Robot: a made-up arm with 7 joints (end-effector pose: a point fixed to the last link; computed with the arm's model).
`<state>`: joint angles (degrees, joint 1 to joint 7).
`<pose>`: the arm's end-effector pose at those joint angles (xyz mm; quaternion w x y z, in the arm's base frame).
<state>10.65 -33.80 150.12 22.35 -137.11 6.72 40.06</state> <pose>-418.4 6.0 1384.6 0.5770 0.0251 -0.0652 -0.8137</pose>
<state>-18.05 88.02 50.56 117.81 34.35 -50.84 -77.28</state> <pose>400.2 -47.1 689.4 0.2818 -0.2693 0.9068 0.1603</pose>
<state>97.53 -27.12 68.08 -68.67 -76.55 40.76 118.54</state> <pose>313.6 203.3 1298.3 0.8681 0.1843 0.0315 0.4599</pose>
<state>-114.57 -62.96 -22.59 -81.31 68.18 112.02 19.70</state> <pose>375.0 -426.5 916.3 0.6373 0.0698 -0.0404 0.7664</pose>
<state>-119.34 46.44 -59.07 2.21 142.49 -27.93 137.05</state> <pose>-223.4 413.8 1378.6 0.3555 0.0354 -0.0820 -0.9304</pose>
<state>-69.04 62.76 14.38 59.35 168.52 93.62 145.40</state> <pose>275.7 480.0 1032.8 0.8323 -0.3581 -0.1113 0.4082</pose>
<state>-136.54 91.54 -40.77 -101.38 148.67 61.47 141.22</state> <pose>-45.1 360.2 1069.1 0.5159 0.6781 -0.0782 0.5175</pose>
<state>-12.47 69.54 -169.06 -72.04 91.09 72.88 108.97</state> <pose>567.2 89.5 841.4 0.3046 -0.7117 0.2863 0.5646</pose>
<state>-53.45 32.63 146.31 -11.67 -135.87 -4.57 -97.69</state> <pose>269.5 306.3 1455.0 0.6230 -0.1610 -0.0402 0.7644</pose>
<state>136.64 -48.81 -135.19 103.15 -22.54 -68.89 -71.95</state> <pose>409.3 194.6 1010.5 0.8899 -0.2242 0.3467 0.1940</pose>
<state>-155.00 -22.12 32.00 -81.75 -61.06 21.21 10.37</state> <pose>302.8 -346.9 1146.1 0.5660 0.4971 -0.5911 0.2884</pose>
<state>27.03 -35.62 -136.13 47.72 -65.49 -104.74 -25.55</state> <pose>-261.1 184.0 1279.5 0.7053 0.2491 -0.0780 0.6591</pose>
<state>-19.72 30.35 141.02 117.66 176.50 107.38 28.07</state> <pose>99.2 -124.3 1262.3 0.9178 -0.3839 0.0305 -0.0966</pose>
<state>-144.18 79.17 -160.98 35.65 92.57 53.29 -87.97</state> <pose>-473.6 309.7 1167.2 0.6767 0.2763 -0.2485 -0.6356</pose>
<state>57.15 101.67 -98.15 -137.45 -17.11 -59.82 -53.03</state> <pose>-7.8 -231.9 867.9 0.0171 -0.1369 -0.4829 -0.8648</pose>
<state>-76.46 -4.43 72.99 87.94 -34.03 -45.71 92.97</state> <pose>328.3 -19.4 1317.0 0.4146 -0.4888 0.5182 -0.5662</pose>
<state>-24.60 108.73 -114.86 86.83 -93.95 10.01 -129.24</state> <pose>322.0 376.9 901.7 0.6495 -0.6789 -0.1756 0.2939</pose>
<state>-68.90 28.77 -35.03 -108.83 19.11 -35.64 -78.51</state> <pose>109.3 -157.2 1210.1 0.4832 0.4708 -0.7381 0.0069</pose>
